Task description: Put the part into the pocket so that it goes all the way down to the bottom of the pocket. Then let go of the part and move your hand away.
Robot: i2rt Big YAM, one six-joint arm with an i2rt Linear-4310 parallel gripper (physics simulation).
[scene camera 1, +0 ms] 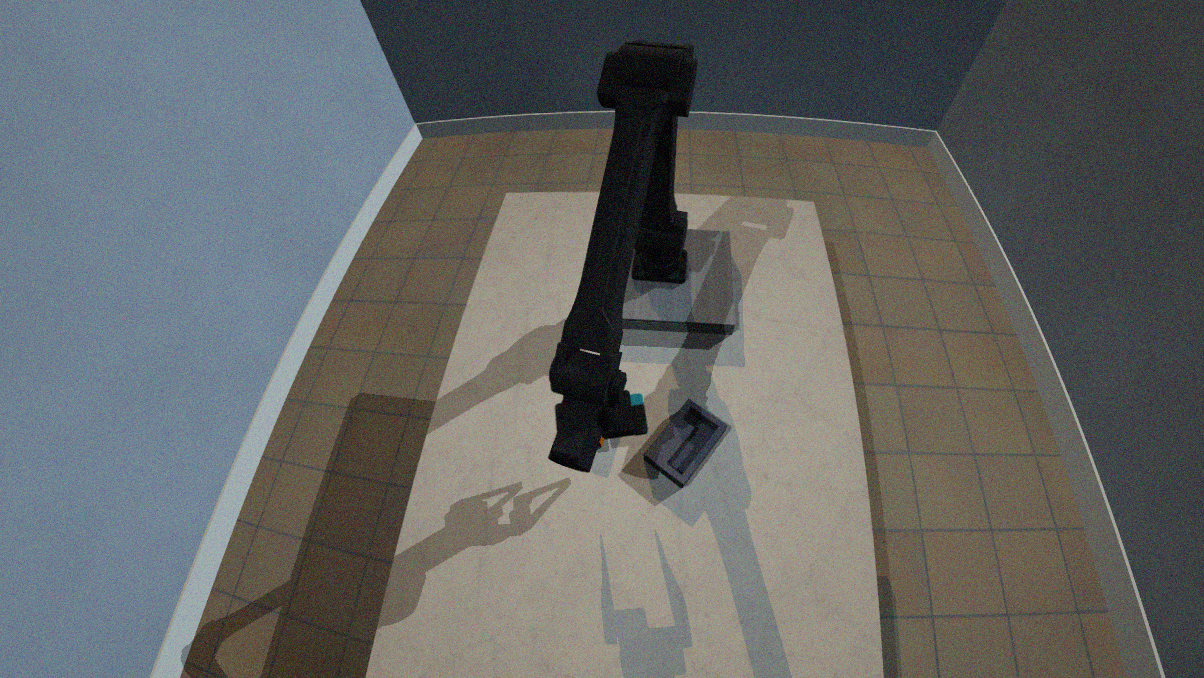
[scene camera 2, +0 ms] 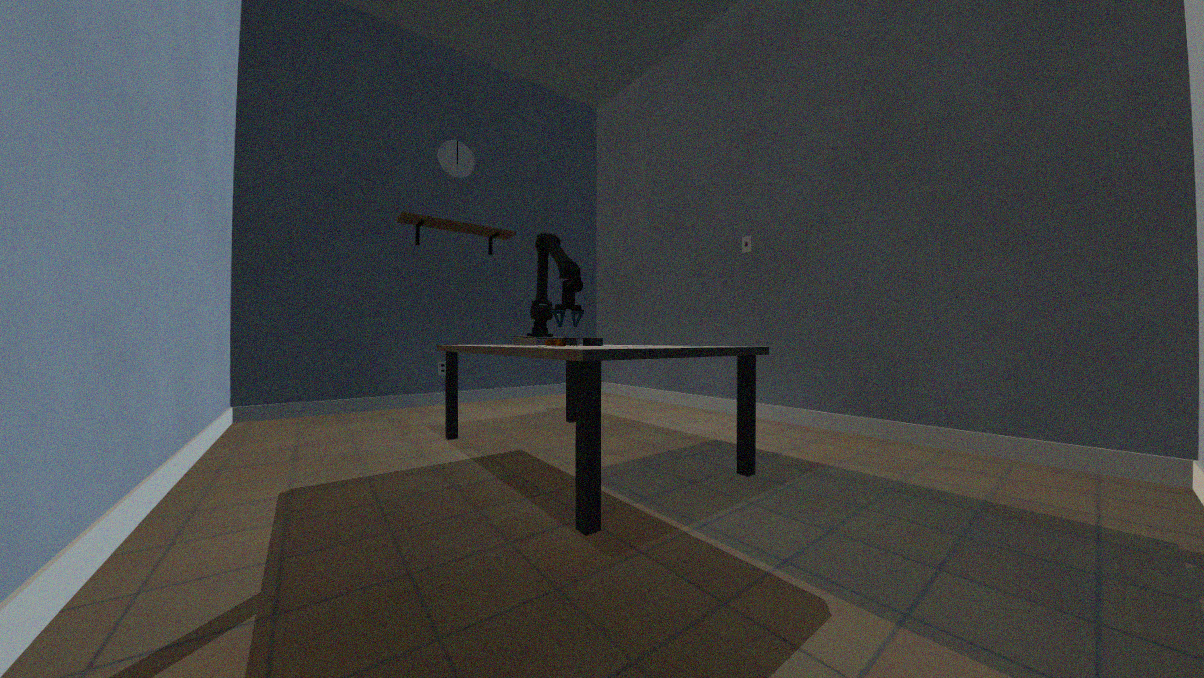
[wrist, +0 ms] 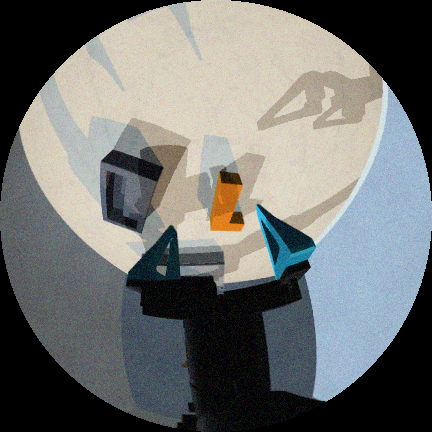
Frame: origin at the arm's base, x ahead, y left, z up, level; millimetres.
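Where they show: gripper, between the fingertips: (scene camera 1: 605,431) (scene camera 2: 567,327) (wrist: 213,218); arm's base, origin of its link: (scene camera 1: 659,266) (scene camera 2: 539,336).
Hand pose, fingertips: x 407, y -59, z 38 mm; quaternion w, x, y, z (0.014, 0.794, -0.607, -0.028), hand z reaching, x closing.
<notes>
Things, the pixels of their top centre, and the offset from my fingertips. Level surfaces: height alone.
- orange L-shaped part, centre of its top: (wrist: 232,211) (scene camera 1: 593,412) (scene camera 2: 555,339) dx -52, dy -35, dz -54 mm
- dark grey block with the L-shaped pocket, centre of its top: (wrist: 122,204) (scene camera 1: 686,439) (scene camera 2: 592,338) dx -16, dy +143, dz -48 mm
- table, height of its surface: dz -84 mm
The orange L-shaped part (scene camera 1: 601,441) (scene camera 2: 555,341) (wrist: 226,200) lies on the table, its short foot toward the arm's base. The arm hides most of it in scene camera 1. The dark grey block with the L-shaped pocket (scene camera 1: 662,459) (scene camera 2: 593,341) (wrist: 131,164) sits beside it, turned at an angle, and the pocket is empty. My gripper (scene camera 2: 567,325) (wrist: 213,218) is open and empty, with its teal fingers pointing down above the table. In the wrist view the part shows between and beyond the fingertips. In scene camera 1 the fingers are mostly hidden by the hand.
The arm's base stands on a grey plate (scene camera 1: 716,294) (wrist: 200,258) at the back of the table (scene camera 1: 505,589) (scene camera 2: 674,349). The block is to the right of the part in scene camera 1. Shadows of the arm cross the table top. A shelf (scene camera 2: 454,225) hangs on the wall behind.
</notes>
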